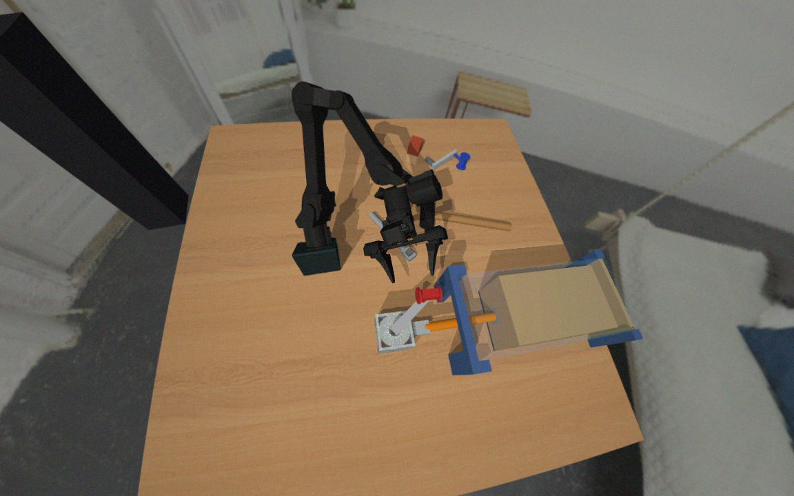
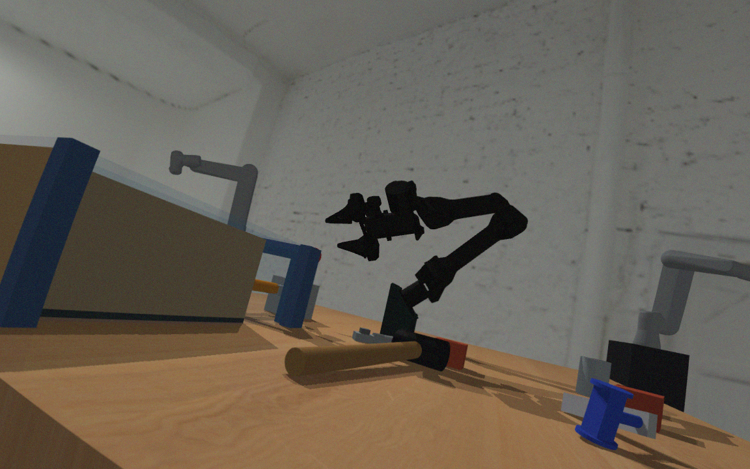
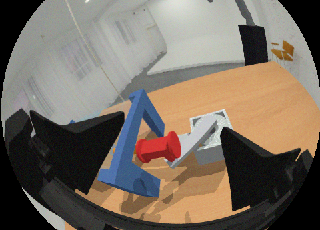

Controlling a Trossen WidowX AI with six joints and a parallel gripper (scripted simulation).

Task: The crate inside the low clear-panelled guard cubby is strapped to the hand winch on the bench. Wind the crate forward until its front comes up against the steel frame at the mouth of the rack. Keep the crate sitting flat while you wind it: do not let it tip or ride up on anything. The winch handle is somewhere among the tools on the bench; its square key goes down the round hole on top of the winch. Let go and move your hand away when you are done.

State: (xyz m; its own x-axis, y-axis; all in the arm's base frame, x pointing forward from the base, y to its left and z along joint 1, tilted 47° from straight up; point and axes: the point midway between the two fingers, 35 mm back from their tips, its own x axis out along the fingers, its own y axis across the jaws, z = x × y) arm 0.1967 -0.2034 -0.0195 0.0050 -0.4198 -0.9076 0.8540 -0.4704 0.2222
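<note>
Now: gripper tip 10 mm short of the red-knobbed winch handle, 50 mm to the left of it and 110 mm above it. Also, from my gripper tip: winch (60 mm behind, 90 mm to the right, 190 mm below); then red knob (40 mm ahead, 30 mm to the right, 80 mm below); then blue steel frame (110 mm ahead, 100 mm to the right, 110 mm below).
</note>
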